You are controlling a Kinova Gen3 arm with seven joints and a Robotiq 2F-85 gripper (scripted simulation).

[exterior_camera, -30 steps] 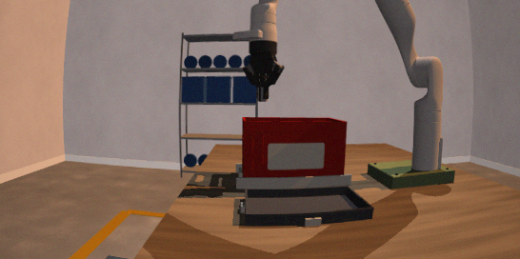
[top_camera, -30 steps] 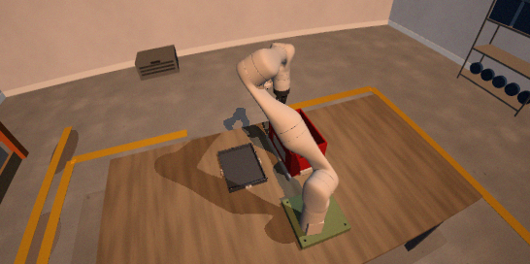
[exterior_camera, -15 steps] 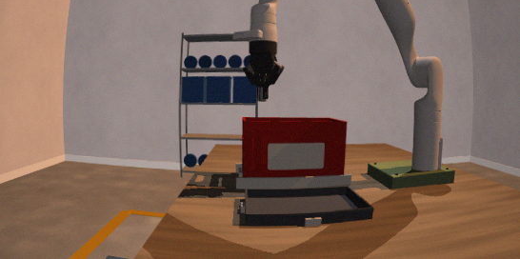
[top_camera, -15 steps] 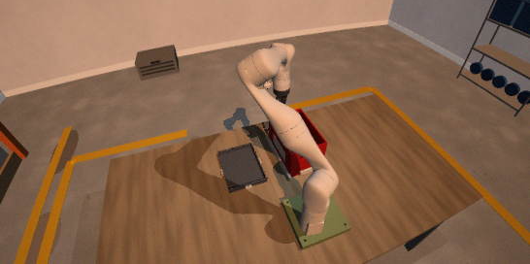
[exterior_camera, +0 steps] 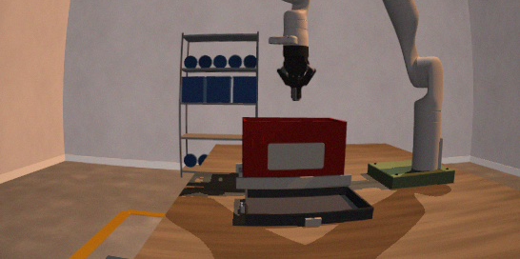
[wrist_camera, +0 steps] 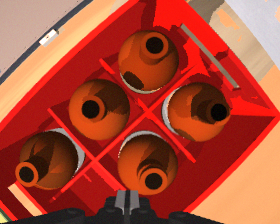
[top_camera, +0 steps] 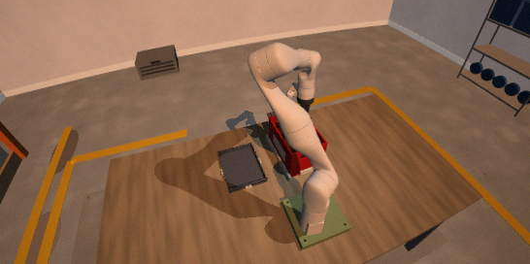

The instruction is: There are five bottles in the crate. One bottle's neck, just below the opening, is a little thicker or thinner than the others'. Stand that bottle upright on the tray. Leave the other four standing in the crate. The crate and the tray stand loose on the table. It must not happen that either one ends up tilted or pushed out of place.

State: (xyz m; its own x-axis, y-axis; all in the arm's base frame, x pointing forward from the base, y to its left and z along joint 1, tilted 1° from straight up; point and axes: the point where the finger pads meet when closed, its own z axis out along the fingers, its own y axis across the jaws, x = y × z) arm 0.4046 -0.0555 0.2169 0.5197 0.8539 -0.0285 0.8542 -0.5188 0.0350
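Right now my hand is 1 cm short of the red crate, 3 cm to the right of it and 16 cm above it. Also, from my hand: dark tray: 5 cm behind, 32 cm to the left, 23 cm below.
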